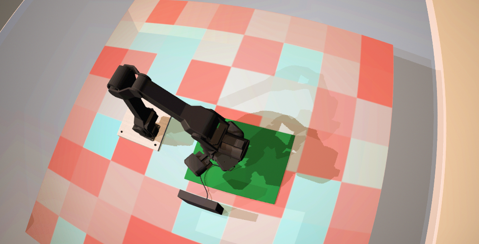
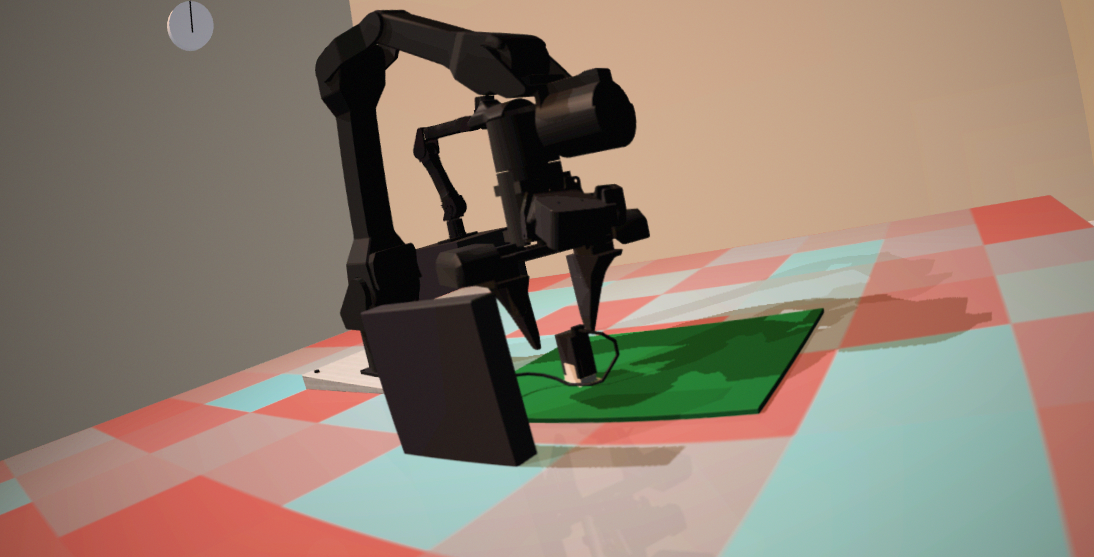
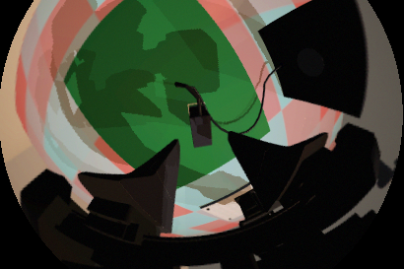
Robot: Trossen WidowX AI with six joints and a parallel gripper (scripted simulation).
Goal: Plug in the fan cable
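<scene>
Now: gripper tip 10 mm short of the black plug and 10 mm above it. Round my gripper tip: green board (60 mm below, 60 mm ahead, 30 mm to the left); four-pin fan header (40 mm below, 10 mm ahead); black fan (150 mm to the right, 20 mm ahead, 20 mm above).
</scene>
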